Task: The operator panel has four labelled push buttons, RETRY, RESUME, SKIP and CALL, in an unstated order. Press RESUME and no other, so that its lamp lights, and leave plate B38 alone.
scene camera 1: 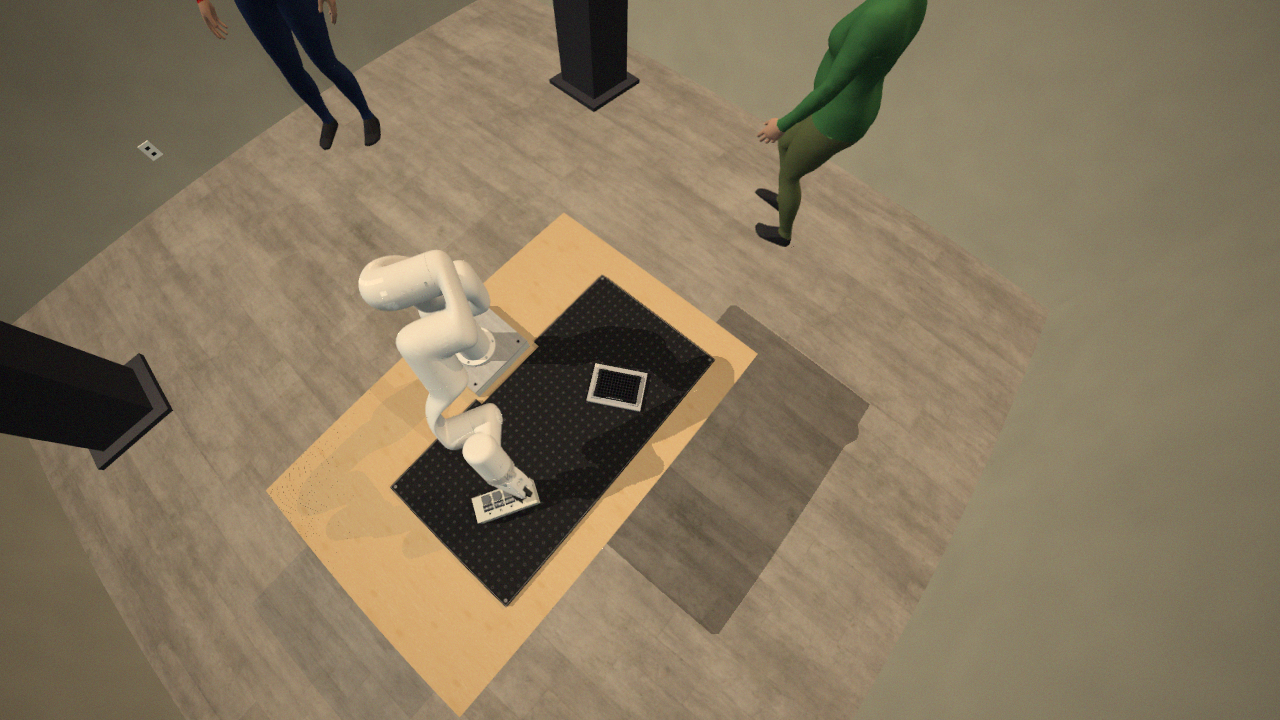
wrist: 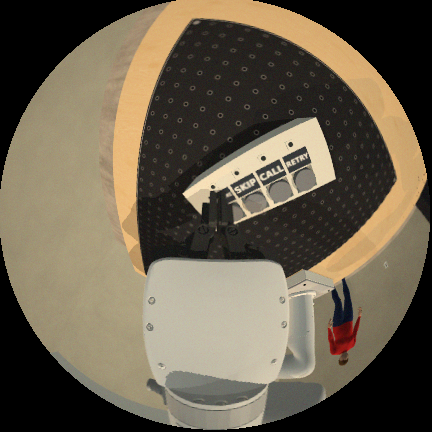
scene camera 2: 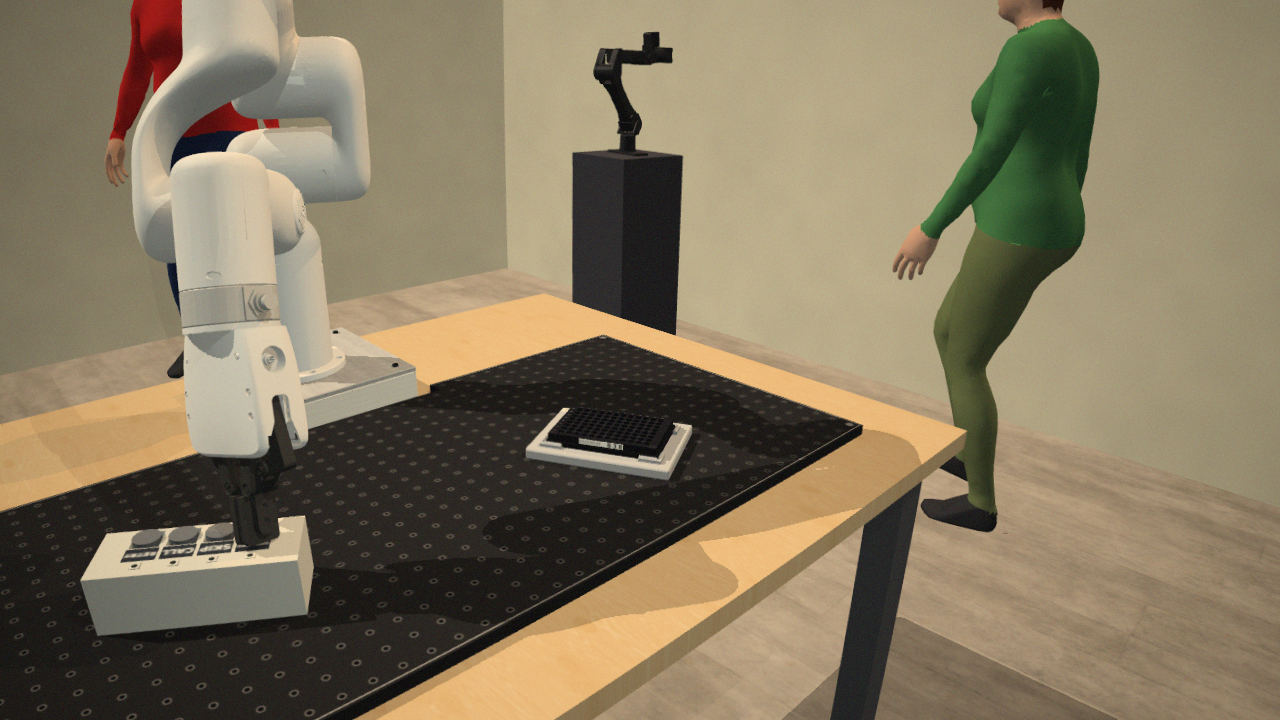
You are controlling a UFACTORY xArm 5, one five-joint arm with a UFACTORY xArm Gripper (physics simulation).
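Where they show: gripper, fingertip midpoint: [scene camera 1: 522,496] [wrist: 216,199] [scene camera 2: 258,541]; arm's base, link origin: [scene camera 1: 475,347] [wrist: 299,296] [scene camera 2: 298,366].
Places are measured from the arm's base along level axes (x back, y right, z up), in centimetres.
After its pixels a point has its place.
Observation:
The pale operator panel [scene camera 1: 514,513] [scene camera 2: 196,600] {x -44.3, y 25.0, z -0.5 cm} [wrist: 324,165] {x -36.8, y 29.5, z 2.3 cm} lies on the black mat. In the wrist view its buttons run SKIP [wrist: 256,202] {x -40.3, y 21.6, z 2.6 cm}, CALL [wrist: 281,192] {x -38.9, y 24.1, z 2.6 cm} and RETRY [wrist: 305,179] {x -37.7, y 26.8, z 2.6 cm} to the right. The RESUME button [wrist: 236,212] {x -41.3, y 19.2, z 2.6 cm} is at the left end, partly hidden by the fingers, its label mostly covered. My gripper [scene camera 1: 526,494] {x -44.1, y 19.4, z 2.7 cm} [scene camera 2: 255,542] {x -44.1, y 19.4, z 2.7 cm} [wrist: 216,199] {x -44.1, y 19.4, z 2.7 cm} is shut and empty, tips down at the RESUME end; contact cannot be made out. The lamps look dark. Black plate B38 [scene camera 1: 617,385] {x -40.1, y -21.5, z -0.3 cm} [scene camera 2: 608,431] {x -40.8, y -20.4, z -0.4 cm} sits apart, in a white holder.
The black perforated mat [scene camera 1: 554,429] {x -35.6, y 0.4, z -2.9 cm} [scene camera 2: 402,573] {x -47.6, y 8.8, z -2.9 cm} [wrist: 220,100] {x -49.7, y 29.1, z -2.9 cm} lies on the wooden table [scene camera 1: 375,573] {x -28.9, y 63.6, z -4.3 cm} [scene camera 2: 501,331] {x 6.4, y -36.8, z -4.2 cm}. The white holder [scene camera 2: 586,460] {x -42.4, y -15.9, z -2.0 cm} is nearer the arm's far side of the mat. A person in green [scene camera 1: 859,80] [scene camera 2: 1033,134] stands beyond the table, near a black pedestal [scene camera 2: 626,232].

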